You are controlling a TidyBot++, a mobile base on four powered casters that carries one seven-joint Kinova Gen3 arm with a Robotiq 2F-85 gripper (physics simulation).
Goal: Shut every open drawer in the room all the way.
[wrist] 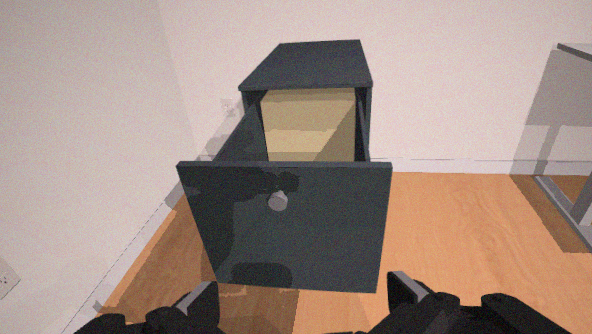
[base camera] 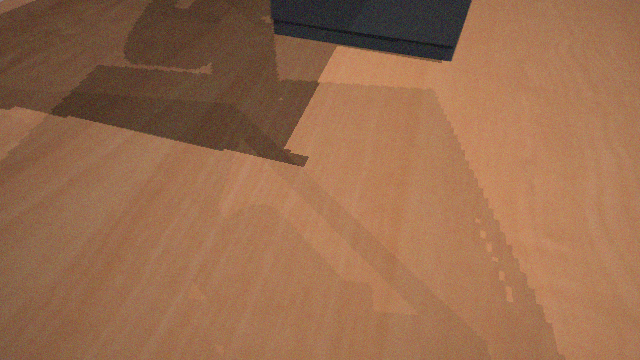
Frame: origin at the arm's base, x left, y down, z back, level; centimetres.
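Seen in the pictures: gripper, fingertip midpoint: [wrist: 302, 296].
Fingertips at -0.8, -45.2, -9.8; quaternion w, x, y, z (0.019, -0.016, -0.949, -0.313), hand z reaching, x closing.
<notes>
A point is followed by its place in that frame, as x, y, z.
A dark blue-grey cabinet [wrist: 320, 65] {-13.7, -34.0, -100.4} [base camera: 370, 25] {-8.1, 34.0, -81.3} stands against the back wall; in the base camera view its lower part shows at the top. Its drawer [wrist: 310, 235] {-3.2, -16.4, -41.9} is pulled far out, with its pale inside showing behind the front panel. A round grey knob [wrist: 278, 201] {1.9, -27.2, -39.9} sits on the upper part of that front. My gripper [wrist: 302, 296] {-0.8, -45.2, -9.8} is open and empty, with its fingers apart near the bottom of the wrist view, below and to either side of the drawer front. No contact with the drawer shows.
A wall [wrist: 90, 125] {72.3, -21.4, -102.2} runs along the left, close to the cabinet, with an outlet [wrist: 7, 280] {83.0, 2.4, -52.1} low on it. A grey desk leg [wrist: 565, 210] stands at the right. The wooden floor [wrist: 450, 225] {-70.3, 39.7, -92.4} [base camera: 350, 225] {-4.6, 39.7, -36.3} shows shadows of the cabinet and robot.
</notes>
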